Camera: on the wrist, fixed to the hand. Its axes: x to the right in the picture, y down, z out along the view.
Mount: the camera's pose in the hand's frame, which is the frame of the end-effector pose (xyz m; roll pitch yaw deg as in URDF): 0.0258 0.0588 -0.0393 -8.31 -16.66 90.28
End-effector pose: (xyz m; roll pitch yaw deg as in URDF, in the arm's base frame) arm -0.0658 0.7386 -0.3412 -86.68 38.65 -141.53
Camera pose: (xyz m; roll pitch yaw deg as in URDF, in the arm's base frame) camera -0.0740 0.7778 -0.4049 58.75 46.97 8.42
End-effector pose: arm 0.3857 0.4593 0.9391 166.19 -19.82 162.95
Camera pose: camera 0.3934 0.5068 0.9970 -168.40 2.77 73.66
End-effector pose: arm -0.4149 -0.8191 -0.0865 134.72 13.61 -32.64
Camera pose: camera -0.3873 -0.8528 -0.0251 156.49 -27.82 -115.62
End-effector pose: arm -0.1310 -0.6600 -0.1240 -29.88 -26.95 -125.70
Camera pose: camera -0.1357 -0.7203 -0.1688 -35.76 11.89 -41.53
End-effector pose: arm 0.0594 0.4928 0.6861 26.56 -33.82 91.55
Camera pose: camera -0.0115 0.5173 0.6931 -50.96 -34.49 -150.60
